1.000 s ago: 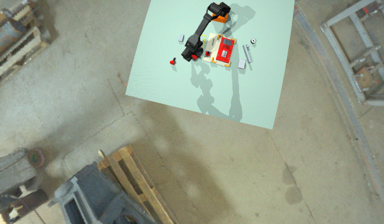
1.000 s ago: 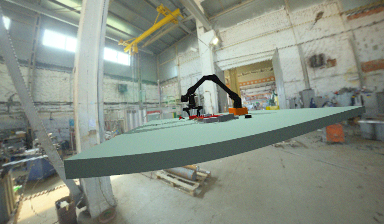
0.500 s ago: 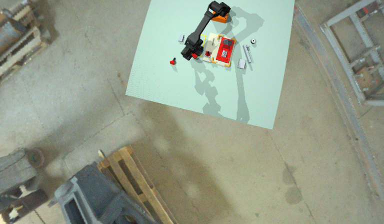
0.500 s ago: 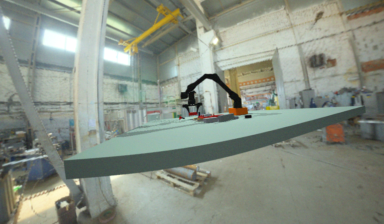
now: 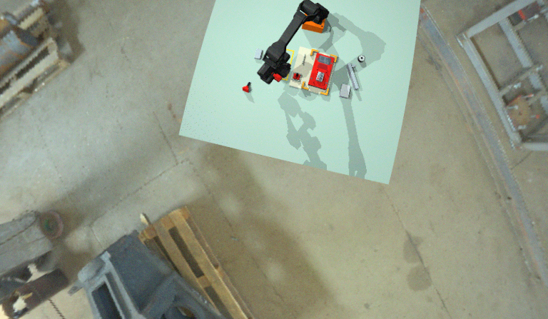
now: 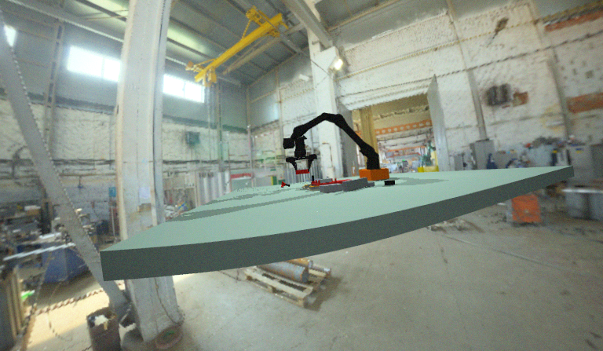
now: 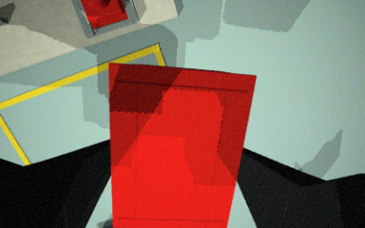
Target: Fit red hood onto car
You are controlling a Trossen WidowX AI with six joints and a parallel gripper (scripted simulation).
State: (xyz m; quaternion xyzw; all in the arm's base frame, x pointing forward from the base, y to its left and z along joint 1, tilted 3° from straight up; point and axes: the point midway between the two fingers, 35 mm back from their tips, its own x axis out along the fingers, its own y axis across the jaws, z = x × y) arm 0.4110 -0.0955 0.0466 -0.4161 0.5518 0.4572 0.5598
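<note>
My gripper tip is now 120 mm past the cream jig, 200 mm to the right of it and 70 mm above it. The rest, counted from my gripper tip: wheel: 310 mm behind, 430 mm to the left, 80 mm below; red hood: 10 mm above.
</note>
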